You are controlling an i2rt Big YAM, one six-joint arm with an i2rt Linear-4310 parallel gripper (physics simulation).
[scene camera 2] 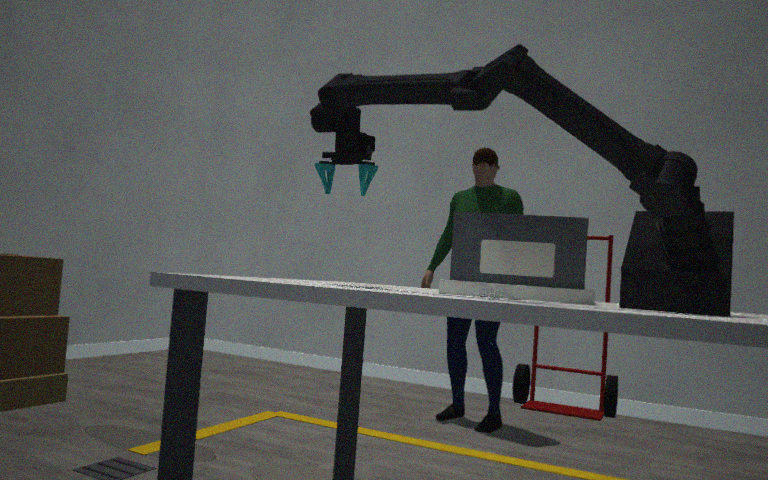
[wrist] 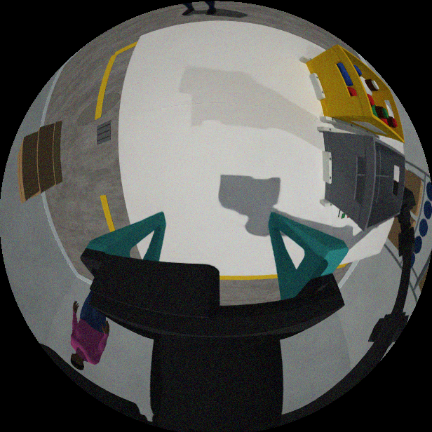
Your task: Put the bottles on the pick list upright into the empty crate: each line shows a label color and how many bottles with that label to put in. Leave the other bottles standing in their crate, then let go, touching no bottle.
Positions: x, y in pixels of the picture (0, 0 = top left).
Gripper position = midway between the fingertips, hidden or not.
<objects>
my gripper: scene camera 2 345, 195; wrist 216, 217
</objects>
